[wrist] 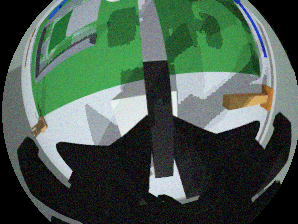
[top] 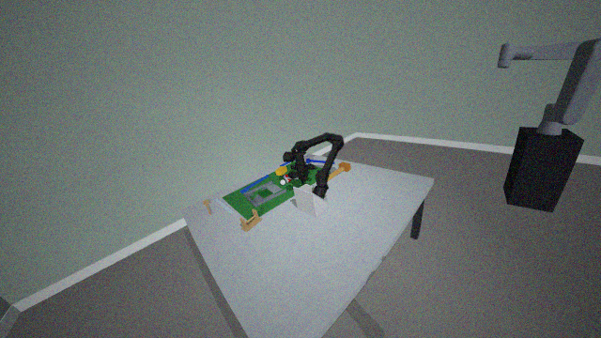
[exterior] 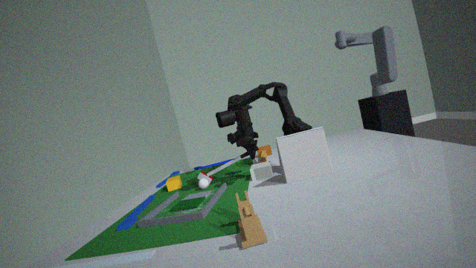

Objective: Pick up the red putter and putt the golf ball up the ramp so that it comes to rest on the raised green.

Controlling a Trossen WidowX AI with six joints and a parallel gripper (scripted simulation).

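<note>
Right now the white block is 50 mm below my gripper tip, 20 mm to the left of it and 20 mm behind it. Also, from my gripper tip: yellow block: 400 mm ahead, 150 mm to the right, 50 mm below; then red putter: 120 mm ahead, 20 mm to the right; then white golf ball: 220 mm ahead, 50 mm below, 20 mm to the left.
</note>
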